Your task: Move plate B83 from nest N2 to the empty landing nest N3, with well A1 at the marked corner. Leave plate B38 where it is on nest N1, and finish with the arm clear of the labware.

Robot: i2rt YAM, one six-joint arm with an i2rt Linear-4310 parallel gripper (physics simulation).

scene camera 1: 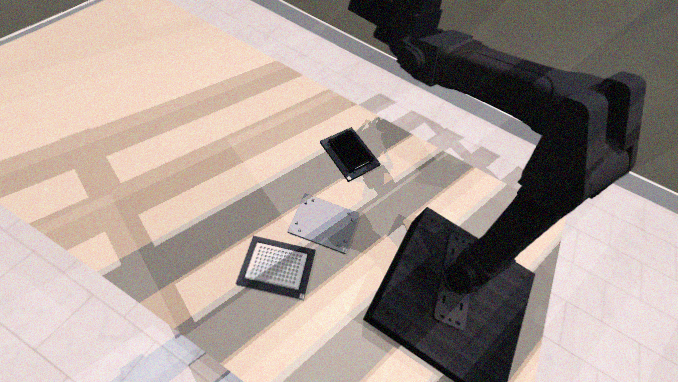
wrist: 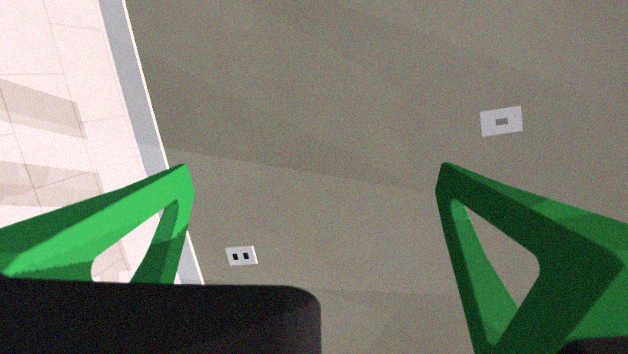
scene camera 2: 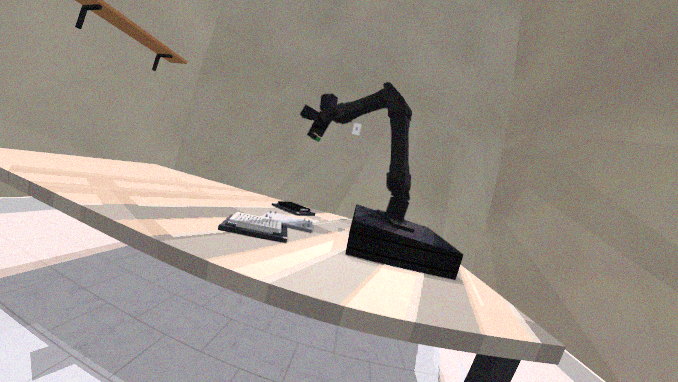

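A white well plate [scene camera 1: 276, 265] [scene camera 2: 256, 222] sits in a dark nest frame [scene camera 1: 308, 274] [scene camera 2: 252, 235]. A black plate [scene camera 1: 351, 148] [scene camera 2: 295, 206] sits in another dark frame [scene camera 1: 335, 160] farther back. Between them lies a bare grey nest plate [scene camera 1: 322, 224] [scene camera 2: 290, 219] with small posts. Pale marks show at a corner of both dark frames. Plate and nest labels are not readable, so I cannot tell which plate is B83. My gripper [scene camera 2: 316, 138] [wrist: 314, 177] is open and empty, high above the table and apart from the labware. Its fingers do not show in scene camera 1.
The black arm base [scene camera 1: 450, 300] [scene camera 2: 405, 245] stands on the striped table [scene camera 1: 150, 75] [scene camera 2: 175, 250], beside the nests. A wooden shelf [scene camera 2: 135, 30] is on the wall. Wall sockets [wrist: 241, 255] [wrist: 501, 121] show behind the fingers in the wrist view.
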